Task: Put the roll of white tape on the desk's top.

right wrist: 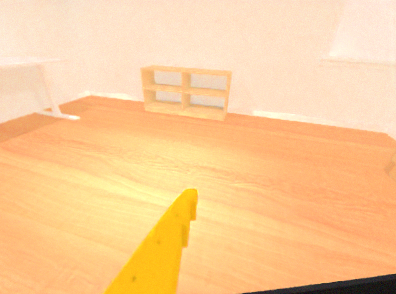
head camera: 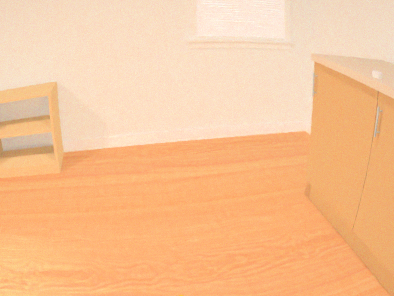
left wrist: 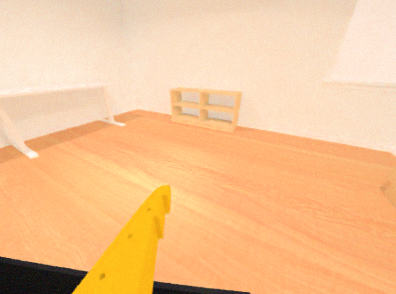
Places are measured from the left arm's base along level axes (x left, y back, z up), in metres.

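Pixels of known places: left end effector, tool point: [left wrist: 169, 195]; right end effector, tool point: [right wrist: 196, 200].
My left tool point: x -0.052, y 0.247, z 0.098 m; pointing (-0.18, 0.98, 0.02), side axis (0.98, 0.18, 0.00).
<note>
Behind a point stands the place of what it marks.
A small white thing [head camera: 377, 75] @[y 0.724, x 1.326, z 0.148 m], which looks like the roll of white tape, sits on the cabinet's countertop at the right edge of the head view. It is too small to make out its shape. The white desk [left wrist: 55, 90] @[y 1.826, x -1.890, z -0.068 m] [right wrist: 25, 63] @[y 2.214, x -1.730, z -0.060 m] stands at the left in both wrist views, against the wall, and does not show in the head view. My left gripper [left wrist: 165, 192] is open and empty above the floor, with one notched yellow jaw in view. My right gripper [right wrist: 192, 195] is also open and empty above the floor. Both are far from the white thing and the desk.
A wooden cabinet [head camera: 342, 140] @[y 0.921, x 1.370, z -0.240 m] with metal handles stands at the right. A low wooden shelf unit [head camera: 56, 125] @[y 2.607, x 0.404, z -0.457 m] [left wrist: 237, 112] @[y 2.674, x 0.430, z -0.484 m] [right wrist: 227, 95] @[y 2.574, x 0.391, z -0.446 m] stands against the wall. A window [head camera: 242, 20] @[y 2.280, x 1.876, z 0.222 m] is in the wall. Wooden floor [head camera: 175, 215] @[y 1.570, x 0.797, z -0.774 m] lies between the shelf unit and cabinet.
</note>
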